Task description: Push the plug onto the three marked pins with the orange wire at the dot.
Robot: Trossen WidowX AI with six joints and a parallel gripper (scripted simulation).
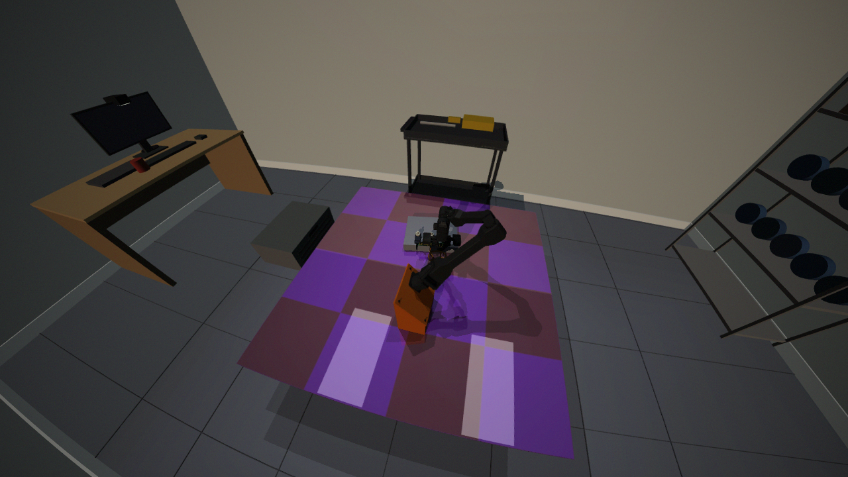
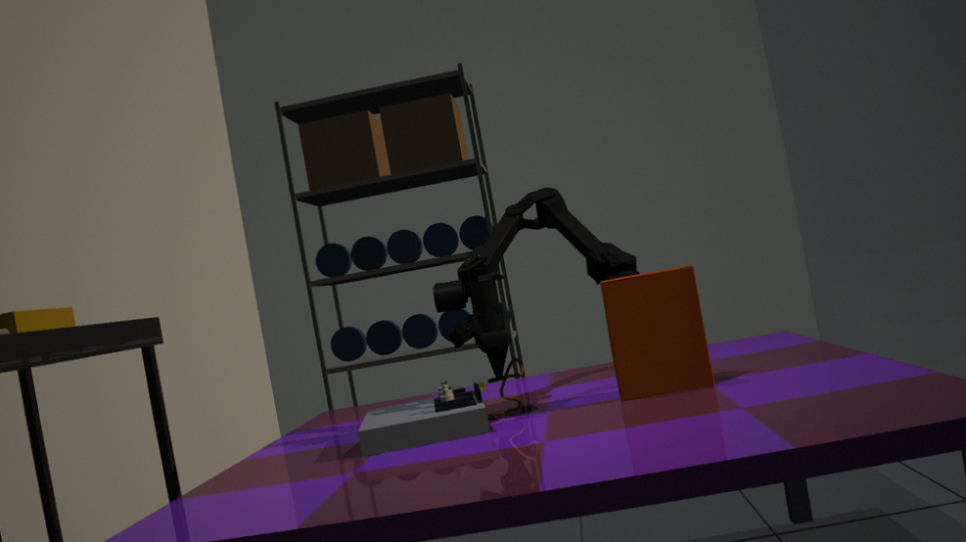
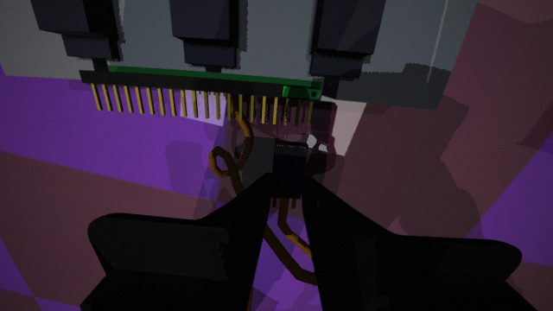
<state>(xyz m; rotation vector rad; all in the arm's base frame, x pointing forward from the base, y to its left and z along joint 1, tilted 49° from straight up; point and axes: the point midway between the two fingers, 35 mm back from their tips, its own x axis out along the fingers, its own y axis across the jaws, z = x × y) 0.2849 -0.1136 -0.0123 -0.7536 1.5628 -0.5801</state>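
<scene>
Now: gripper tip 50 mm short of the green band.
</scene>
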